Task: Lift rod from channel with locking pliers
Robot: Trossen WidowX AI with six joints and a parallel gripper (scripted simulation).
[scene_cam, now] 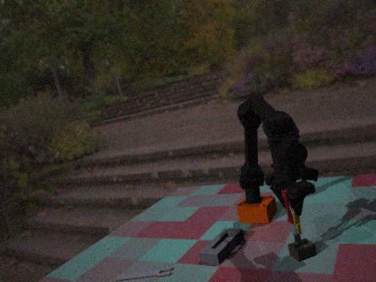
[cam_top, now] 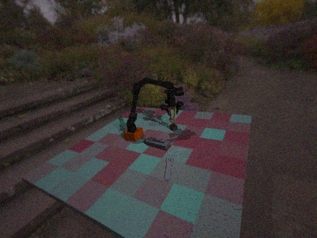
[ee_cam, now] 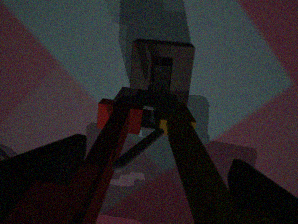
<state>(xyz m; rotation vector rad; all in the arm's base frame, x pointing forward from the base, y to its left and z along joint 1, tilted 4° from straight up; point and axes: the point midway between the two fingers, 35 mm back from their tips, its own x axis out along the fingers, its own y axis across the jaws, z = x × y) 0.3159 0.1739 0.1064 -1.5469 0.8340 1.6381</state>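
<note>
My gripper tip is 6 cm past the channel block, 25 cm to the left of it and 12 cm above it. Also, from my gripper tip: dark holster 1 cm behind, 13 cm below; yellow rod 6 cm behind, 25 cm to the right, 13 cm below; yellow handle 1 cm ahead, 1 cm to the left.
</note>
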